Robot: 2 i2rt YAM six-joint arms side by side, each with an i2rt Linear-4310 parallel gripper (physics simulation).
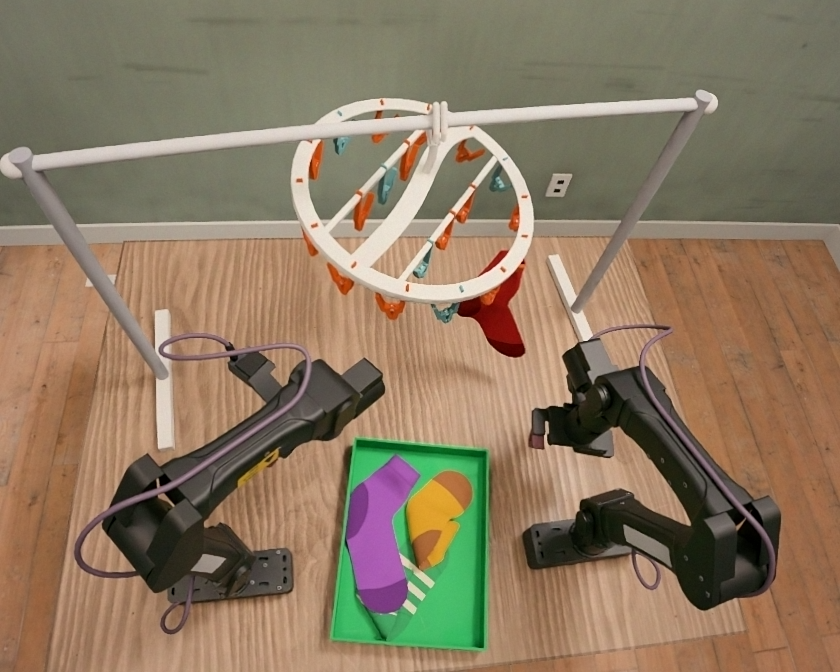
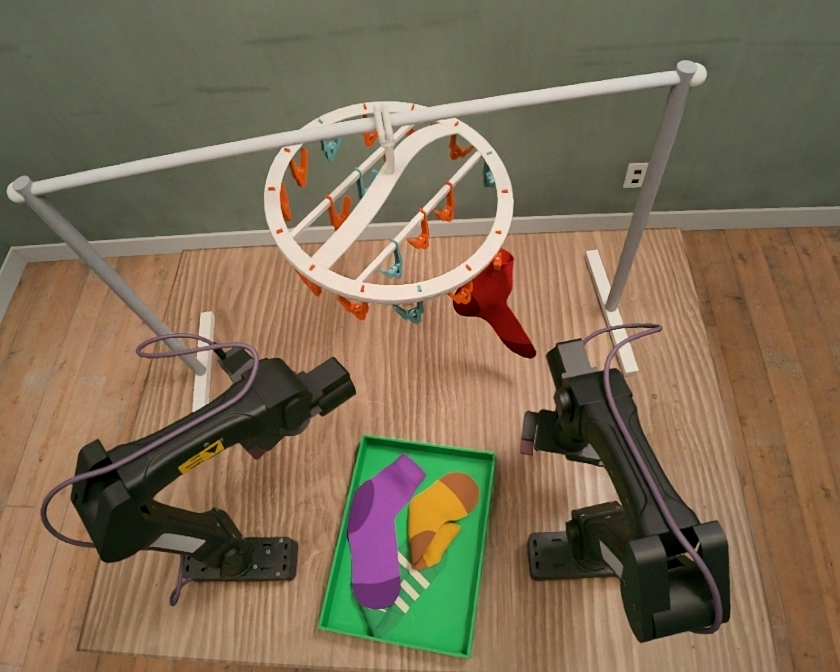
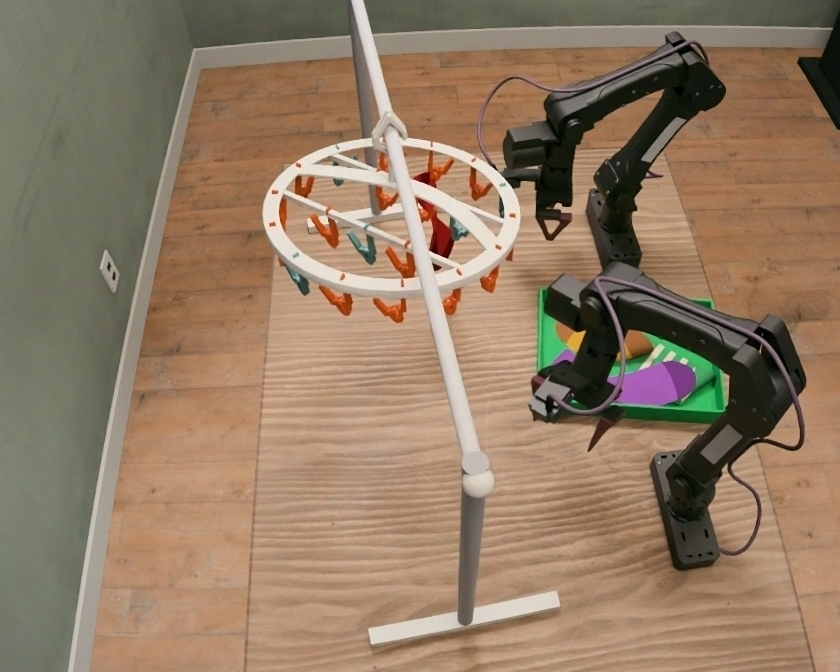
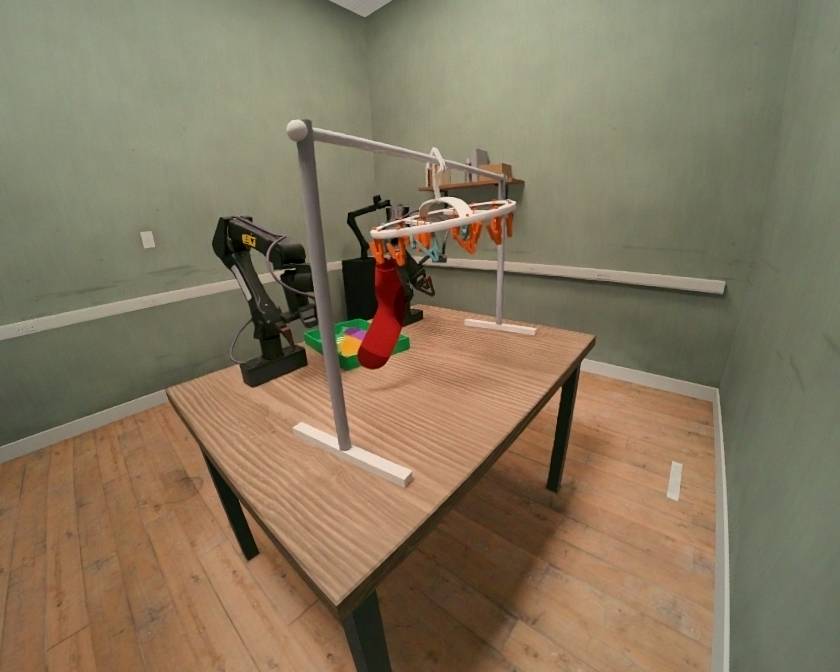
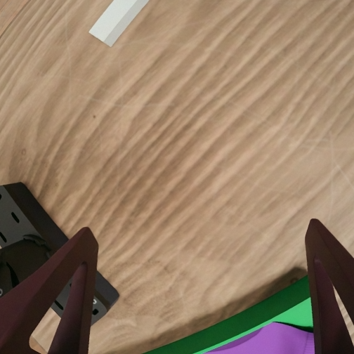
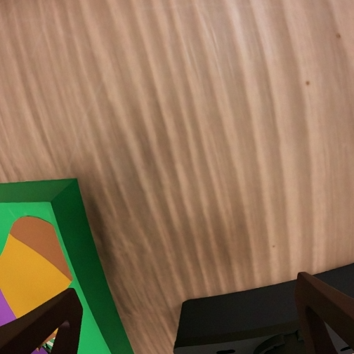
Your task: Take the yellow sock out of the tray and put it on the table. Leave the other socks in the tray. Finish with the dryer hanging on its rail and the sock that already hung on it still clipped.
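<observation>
The yellow sock (image 1: 425,510) (image 2: 428,505) (image 6: 27,272) with brown patches lies folded at the right side of the green tray (image 1: 458,616) (image 2: 448,623) (image 5: 240,320). A purple sock (image 1: 381,504) (image 2: 381,504) lies left of it, and a striped green sock (image 1: 422,578) (image 2: 416,578) lies partly under both. The white dryer (image 1: 434,289) (image 2: 389,291) (image 4: 448,223) hangs on its rail (image 1: 574,110) (image 2: 560,92). A red sock (image 1: 504,315) (image 2: 493,297) (image 4: 385,322) hangs clipped to it. My left gripper (image 5: 197,234) is open and empty above the table, beyond the tray's left corner. My right gripper (image 6: 184,296) is open and empty, right of the tray.
The rail's posts (image 1: 94,266) (image 1: 641,203) stand on white feet (image 1: 163,413) (image 1: 570,297) at both sides. The arm bases (image 1: 269,571) (image 1: 553,543) flank the tray. Orange and teal clips hang around the dryer, above the table behind the tray.
</observation>
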